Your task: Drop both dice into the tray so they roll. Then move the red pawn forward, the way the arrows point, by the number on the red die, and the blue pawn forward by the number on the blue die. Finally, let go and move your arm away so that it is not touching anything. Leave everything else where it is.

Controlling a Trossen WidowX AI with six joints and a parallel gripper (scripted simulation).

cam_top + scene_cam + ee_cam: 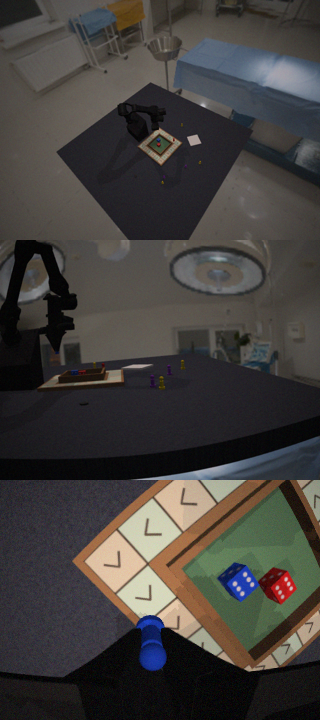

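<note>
Now: gripper tip 11 cm short of the green tray, 10 cm above it and 6 cm to the left of it. The rest, counted from my gripper tip: red pawn 17 cm ahead, 8 cm below, 6 cm to the left; then white card 29 cm ahead, 19 cm to the left, 11 cm below; then blue pawn 1 cm above.
</note>
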